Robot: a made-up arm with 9 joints. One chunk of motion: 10 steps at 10 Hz.
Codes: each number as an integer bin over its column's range. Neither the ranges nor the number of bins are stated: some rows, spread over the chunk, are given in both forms.
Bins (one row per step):
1: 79 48 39 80 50 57 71 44 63
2: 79 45 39 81 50 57 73 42 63
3: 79 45 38 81 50 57 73 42 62
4: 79 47 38 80 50 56 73 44 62
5: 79 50 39 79 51 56 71 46 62
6: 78 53 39 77 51 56 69 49 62
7: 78 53 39 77 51 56 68 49 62
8: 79 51 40 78 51 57 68 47 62
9: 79 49 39 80 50 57 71 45 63
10: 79 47 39 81 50 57 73 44 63
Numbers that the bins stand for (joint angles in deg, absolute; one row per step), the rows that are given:
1: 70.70 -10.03 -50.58 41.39 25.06 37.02 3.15 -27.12 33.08
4: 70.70 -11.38 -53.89 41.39 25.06 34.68 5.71 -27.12 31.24
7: 67.78 -3.32 -50.58 37.88 28.20 34.68 -0.68 -20.70 31.24
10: 70.70 -11.38 -50.58 42.56 25.06 37.02 5.71 -27.12 33.08
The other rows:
2: 70.70 -14.06 -50.58 42.56 25.06 37.02 5.71 -29.69 33.08
3: 70.70 -14.06 -53.89 42.56 25.06 37.02 5.71 -29.69 31.24
5: 70.70 -7.35 -50.58 40.22 28.20 34.68 3.15 -24.55 31.24
6: 67.78 -3.32 -50.58 37.88 28.20 34.68 0.59 -20.70 31.24
8: 70.70 -6.01 -47.26 39.05 28.20 37.02 -0.68 -23.27 31.24
9: 70.70 -8.69 -50.58 41.39 25.06 37.02 3.15 -25.84 33.08

